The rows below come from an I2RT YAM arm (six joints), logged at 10 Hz.
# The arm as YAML. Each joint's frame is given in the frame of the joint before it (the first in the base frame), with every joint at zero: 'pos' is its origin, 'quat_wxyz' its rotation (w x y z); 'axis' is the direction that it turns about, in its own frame. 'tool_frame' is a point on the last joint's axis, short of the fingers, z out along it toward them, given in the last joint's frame.
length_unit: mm
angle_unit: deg
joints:
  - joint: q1
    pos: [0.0, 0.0, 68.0]
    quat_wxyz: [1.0, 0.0, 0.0, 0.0]
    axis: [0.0, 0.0, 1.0]
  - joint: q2
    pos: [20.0, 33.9, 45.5]
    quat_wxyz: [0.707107, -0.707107, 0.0, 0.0]
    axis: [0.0, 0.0, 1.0]
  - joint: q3
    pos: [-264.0, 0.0, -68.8]
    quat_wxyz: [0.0, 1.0, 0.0, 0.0]
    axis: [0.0, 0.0, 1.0]
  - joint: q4
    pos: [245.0, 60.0, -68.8]
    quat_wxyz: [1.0, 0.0, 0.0, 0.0]
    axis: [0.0, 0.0, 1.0]
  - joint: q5
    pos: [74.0, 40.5, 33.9]
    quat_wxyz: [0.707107, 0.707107, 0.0, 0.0]
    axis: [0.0, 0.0, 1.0]
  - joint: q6
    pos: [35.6, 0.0, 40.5]
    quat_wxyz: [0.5, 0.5, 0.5, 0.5]
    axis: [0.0, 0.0, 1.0]
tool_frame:
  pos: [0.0, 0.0, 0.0]
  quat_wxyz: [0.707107, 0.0, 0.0, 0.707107]
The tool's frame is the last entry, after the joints.
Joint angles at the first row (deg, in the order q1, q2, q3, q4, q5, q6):
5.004 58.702 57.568 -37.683 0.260 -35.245
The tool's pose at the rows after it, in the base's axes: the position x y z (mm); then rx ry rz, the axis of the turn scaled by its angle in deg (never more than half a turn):
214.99, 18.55, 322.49, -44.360, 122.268, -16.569
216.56, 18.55, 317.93, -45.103, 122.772, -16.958
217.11, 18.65, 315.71, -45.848, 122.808, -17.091
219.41, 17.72, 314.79, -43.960, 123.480, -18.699
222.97, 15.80, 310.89, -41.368, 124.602, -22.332
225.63, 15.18, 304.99, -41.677, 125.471, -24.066
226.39, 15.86, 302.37, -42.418, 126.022, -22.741
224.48, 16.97, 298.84, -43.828, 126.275, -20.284
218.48, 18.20, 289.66, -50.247, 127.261, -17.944
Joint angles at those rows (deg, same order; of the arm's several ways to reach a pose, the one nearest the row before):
5.009 58.977 57.096 -37.255 0.470 -35.097
5.010 59.352 56.438 -36.891 0.697 -35.660
5.010 59.476 56.073 -36.671 0.613 -36.220
5.011 59.888 55.989 -36.003 2.433 -35.319
5.010 60.514 55.337 -34.644 6.017 -34.542
5.011 61.188 54.546 -33.928 7.401 -35.148
5.009 61.572 54.427 -34.270 6.396 -35.086
5.010 61.335 53.807 -34.768 4.348 -35.195
5.009 60.843 52.506 -37.211 1.523 -38.705

